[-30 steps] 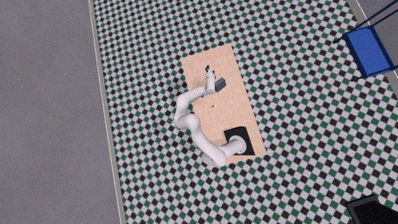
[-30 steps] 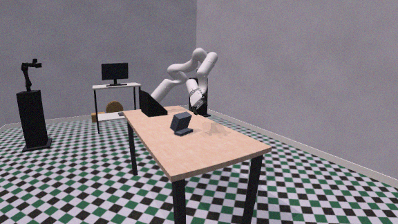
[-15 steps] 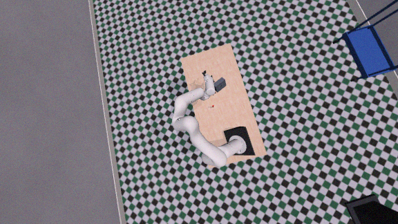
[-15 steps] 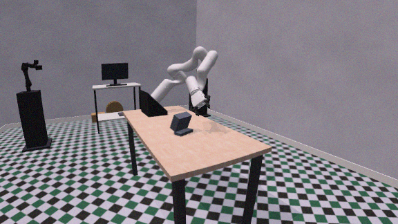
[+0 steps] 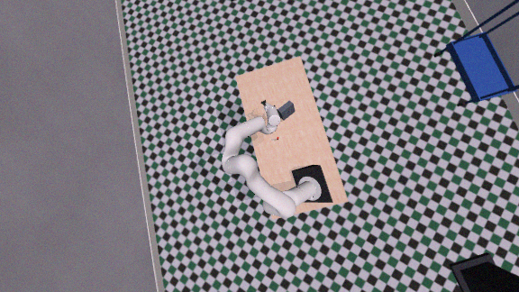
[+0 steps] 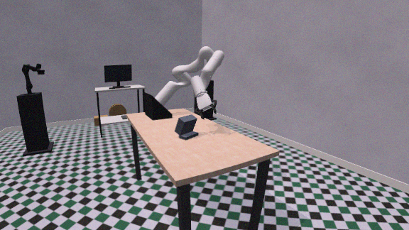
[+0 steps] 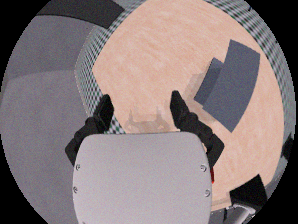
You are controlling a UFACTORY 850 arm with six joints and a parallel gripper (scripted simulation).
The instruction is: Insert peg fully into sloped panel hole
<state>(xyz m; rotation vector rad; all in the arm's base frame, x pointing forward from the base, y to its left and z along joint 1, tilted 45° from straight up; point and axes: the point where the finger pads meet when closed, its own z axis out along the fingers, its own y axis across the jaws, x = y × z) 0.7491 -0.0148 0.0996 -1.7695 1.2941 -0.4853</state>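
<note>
My hand is 28 cm past the peg, 3 cm to the right of it and 11 cm above it.
</note>
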